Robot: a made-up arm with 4 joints.
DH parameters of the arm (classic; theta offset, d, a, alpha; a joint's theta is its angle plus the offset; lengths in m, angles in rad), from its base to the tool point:
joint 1: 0 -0.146 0.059 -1.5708
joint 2: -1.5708 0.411 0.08 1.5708
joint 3: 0 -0.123 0.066 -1.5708
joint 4: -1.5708 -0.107 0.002 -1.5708
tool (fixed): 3.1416 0.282 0 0
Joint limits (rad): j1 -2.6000..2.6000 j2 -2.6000..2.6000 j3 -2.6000..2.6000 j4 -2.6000..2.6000
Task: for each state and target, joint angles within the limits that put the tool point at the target. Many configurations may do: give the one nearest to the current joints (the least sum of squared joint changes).
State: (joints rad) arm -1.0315 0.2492 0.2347 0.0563
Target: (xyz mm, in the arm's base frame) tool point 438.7 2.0 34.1
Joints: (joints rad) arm -0.4104 0.6934 -0.4018 0.0968
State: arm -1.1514 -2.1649 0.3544 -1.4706
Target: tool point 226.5 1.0 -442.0
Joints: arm -1.7273 -2.6000 -0.3231 -0.7512
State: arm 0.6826 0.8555 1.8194 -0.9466
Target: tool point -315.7 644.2 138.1
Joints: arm 0.7386 0.2281 1.1841 -0.1698
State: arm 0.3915 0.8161 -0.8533 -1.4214
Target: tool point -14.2 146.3 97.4
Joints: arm 0.4160 0.1089 -0.6905 -0.6059
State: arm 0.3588 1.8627 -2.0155 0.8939
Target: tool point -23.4 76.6 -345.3
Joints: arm 0.2328 1.6868 -1.6116 0.3035
